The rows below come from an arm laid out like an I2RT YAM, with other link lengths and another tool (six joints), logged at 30 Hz.
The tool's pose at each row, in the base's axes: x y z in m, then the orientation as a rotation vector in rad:
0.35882, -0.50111, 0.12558, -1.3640, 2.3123, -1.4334
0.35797, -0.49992, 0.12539, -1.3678, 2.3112, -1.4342
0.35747, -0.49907, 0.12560, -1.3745, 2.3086, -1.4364
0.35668, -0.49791, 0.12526, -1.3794, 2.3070, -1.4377
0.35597, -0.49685, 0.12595, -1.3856, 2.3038, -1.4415
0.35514, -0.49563, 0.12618, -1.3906, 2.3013, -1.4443
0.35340, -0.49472, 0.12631, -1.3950, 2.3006, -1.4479
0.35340, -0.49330, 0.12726, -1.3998, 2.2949, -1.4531
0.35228, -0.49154, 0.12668, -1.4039, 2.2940, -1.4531
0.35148, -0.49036, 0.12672, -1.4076, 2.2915, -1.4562
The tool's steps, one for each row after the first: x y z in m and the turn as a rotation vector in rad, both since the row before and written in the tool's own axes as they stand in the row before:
-0.00042, 0.00087, -0.00111, 0.0001, -0.0001, -0.0028
-0.00025, 0.00029, -0.00093, 0.0008, 0.0000, -0.0051
-0.00050, 0.00093, -0.00098, 0.0003, 0.0000, -0.0037
-0.00011, 0.00009, -0.00144, 0.0017, 0.0007, -0.0051
-0.00032, 0.00053, -0.00136, 0.0013, 0.0005, -0.0041
0.00040, 0.00115, -0.00155, 0.0005, 0.0020, -0.0039
-0.00068, -0.00052, -0.00148, 0.0040, 0.0002, -0.0044
-0.00085, 0.00139, -0.00143, -0.0004, -0.0004, -0.0028
-0.00038, 0.00064, -0.00122, 0.0016, 0.0007, -0.0032

